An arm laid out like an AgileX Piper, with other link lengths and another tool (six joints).
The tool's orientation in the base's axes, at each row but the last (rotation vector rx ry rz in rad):
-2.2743 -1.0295 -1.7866
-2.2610 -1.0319 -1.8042
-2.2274 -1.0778 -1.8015
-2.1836 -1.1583 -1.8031
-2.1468 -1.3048 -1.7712
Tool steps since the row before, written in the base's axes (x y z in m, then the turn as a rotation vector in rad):
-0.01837 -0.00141 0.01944 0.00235 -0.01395 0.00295
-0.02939 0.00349 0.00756 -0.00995 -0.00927 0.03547
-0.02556 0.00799 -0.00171 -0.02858 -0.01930 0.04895
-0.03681 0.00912 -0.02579 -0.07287 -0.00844 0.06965
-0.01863 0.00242 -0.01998 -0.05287 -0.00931 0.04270
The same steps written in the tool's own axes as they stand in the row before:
0.01475 -0.00225 -0.02224 -0.00350 0.01304 -0.00516
0.00579 -0.01584 -0.02547 0.02644 0.01398 -0.02343
0.00065 -0.02089 -0.01684 0.03256 0.01586 -0.04768
-0.01873 -0.03810 -0.01736 0.05502 -0.00988 -0.08431
-0.01487 -0.02212 -0.00646 0.03164 -0.00859 -0.06025

